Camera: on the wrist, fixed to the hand. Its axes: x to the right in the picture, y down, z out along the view.
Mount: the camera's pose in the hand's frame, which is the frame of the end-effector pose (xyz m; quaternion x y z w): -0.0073 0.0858 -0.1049 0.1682 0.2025 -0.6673 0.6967
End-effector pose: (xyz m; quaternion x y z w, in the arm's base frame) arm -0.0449 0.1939 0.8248 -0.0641 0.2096 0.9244 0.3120
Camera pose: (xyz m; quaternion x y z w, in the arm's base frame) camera -0.0922 0.0835 0.7616 -0.3193 0.3219 0.3876 0.8026
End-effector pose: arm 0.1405 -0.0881 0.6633 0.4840 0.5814 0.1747 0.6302
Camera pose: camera 0.0734 -0.0108 0.7524 0.0199 0.8851 -0.2986 0.3565
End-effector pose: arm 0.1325 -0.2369 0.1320 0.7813 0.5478 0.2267 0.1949
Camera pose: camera 0.1366 -0.2657 0.2646 0.1657 0.9807 0.0940 0.0447
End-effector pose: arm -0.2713 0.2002 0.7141 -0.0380 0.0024 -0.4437 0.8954
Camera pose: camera -0.2116 0.2509 0.6033 0.2124 0.0830 -0.9147 0.3336
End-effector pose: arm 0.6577 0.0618 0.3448 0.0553 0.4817 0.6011 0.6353
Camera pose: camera 0.5269 0.0257 0.3489 -0.2978 0.6023 -0.0750 0.7369
